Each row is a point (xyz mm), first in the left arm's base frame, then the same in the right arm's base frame.
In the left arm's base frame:
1: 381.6 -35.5 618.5
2: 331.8 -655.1 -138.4
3: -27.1 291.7 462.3
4: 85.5 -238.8 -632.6
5: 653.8 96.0 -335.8
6: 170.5 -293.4 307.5
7: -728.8 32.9 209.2
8: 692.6 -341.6 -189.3
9: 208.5 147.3 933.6
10: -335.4 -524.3 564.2
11: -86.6 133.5 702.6
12: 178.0 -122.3 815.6
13: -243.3 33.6 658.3
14: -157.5 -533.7 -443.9
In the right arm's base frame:
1: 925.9 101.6 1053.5
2: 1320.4 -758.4 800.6
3: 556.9 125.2 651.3
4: 1214.2 -755.5 117.3
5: 1527.9 -126.2 286.8
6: 919.2 -330.6 908.8
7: 90.8 -477.0 442.8
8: 1595.4 -389.5 661.7
9: 605.3 322.7 1158.4
10: 414.1 -597.1 1130.0
11: 439.8 87.2 918.1
12: 683.2 42.5 1213.0
13: 339.7 -75.0 905.3
14: 983.9 -998.9 380.5

